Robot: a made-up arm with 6 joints. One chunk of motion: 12 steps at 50 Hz.
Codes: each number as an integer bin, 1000 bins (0 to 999) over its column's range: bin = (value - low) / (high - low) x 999, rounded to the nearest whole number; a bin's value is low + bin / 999 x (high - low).
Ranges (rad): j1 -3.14..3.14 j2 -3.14..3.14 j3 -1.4..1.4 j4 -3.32..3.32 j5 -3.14..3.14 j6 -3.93..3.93
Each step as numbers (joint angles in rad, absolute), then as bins.
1 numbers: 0.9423 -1.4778 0.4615 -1.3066 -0.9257 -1.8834
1 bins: 649 264 664 303 352 260
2 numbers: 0.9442 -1.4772 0.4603 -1.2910 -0.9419 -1.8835
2 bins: 650 265 664 305 350 260
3 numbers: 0.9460 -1.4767 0.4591 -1.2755 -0.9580 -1.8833
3 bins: 650 265 663 308 347 260
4 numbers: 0.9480 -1.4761 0.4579 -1.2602 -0.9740 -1.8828
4 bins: 650 265 663 310 345 260
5 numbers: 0.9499 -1.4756 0.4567 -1.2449 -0.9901 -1.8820
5 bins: 651 265 662 312 342 260
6 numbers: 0.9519 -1.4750 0.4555 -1.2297 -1.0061 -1.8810
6 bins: 651 265 662 314 339 260
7 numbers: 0.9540 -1.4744 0.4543 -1.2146 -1.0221 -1.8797
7 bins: 651 265 662 317 337 261
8 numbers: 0.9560 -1.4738 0.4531 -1.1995 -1.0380 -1.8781
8 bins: 652 265 661 319 334 261
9 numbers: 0.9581 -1.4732 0.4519 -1.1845 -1.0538 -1.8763
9 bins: 652 265 661 321 332 261
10 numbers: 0.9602 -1.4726 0.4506 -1.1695 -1.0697 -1.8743
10 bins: 652 265 660 324 329 261
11 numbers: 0.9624 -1.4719 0.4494 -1.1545 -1.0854 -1.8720
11 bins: 653 265 660 326 327 262
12 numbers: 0.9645 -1.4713 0.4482 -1.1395 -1.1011 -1.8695
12 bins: 653 265 659 328 324 262
